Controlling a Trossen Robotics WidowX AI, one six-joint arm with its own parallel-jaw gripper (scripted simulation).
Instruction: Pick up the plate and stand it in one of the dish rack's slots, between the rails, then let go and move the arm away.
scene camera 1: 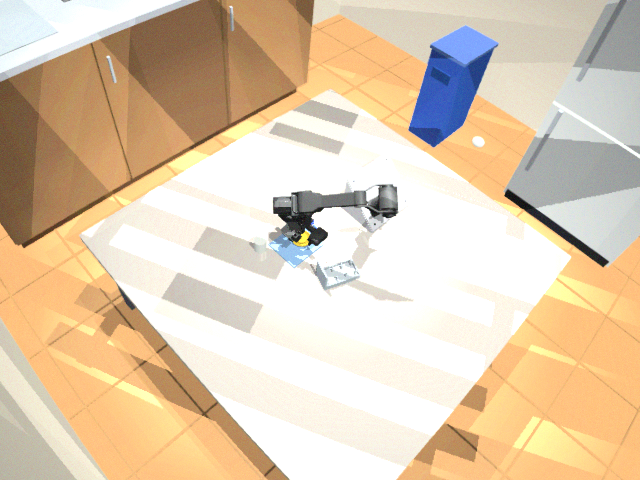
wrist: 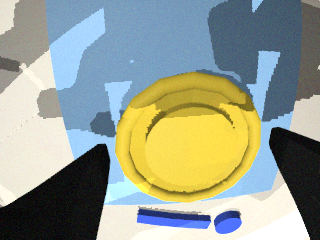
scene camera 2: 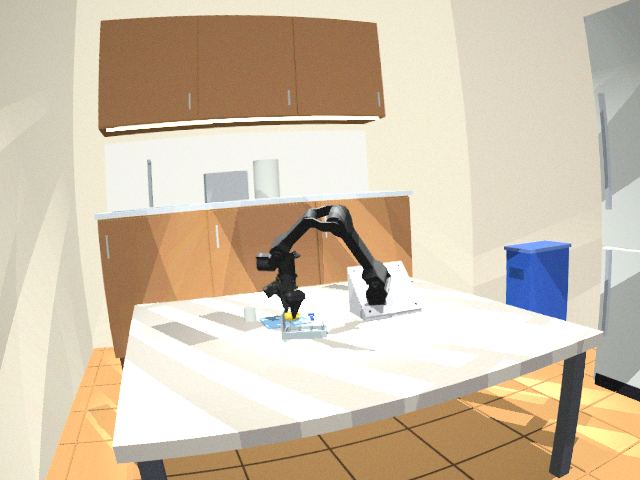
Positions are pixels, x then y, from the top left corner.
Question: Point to a light blue mat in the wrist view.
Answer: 100, 62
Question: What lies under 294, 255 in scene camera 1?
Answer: A light blue mat.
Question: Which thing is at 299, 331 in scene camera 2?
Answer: A grey dish rack.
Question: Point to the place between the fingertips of the gripper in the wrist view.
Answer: At 193, 145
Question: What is the gripper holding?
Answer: Nothing.
